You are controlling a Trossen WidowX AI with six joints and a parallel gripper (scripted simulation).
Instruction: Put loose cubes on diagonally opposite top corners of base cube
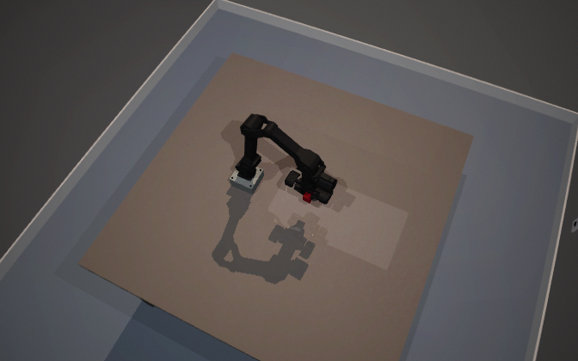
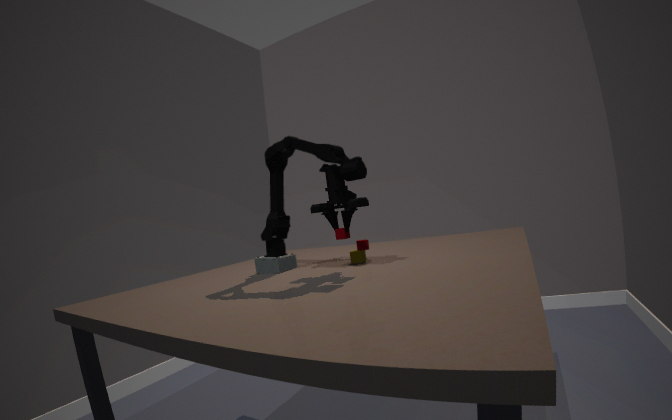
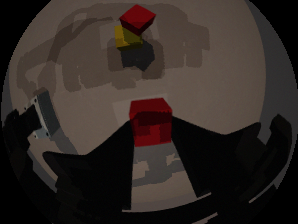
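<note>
My gripper tip is 1 cm past the yellow base cube, 11 cm to the right of it and 9 cm above it.
</note>
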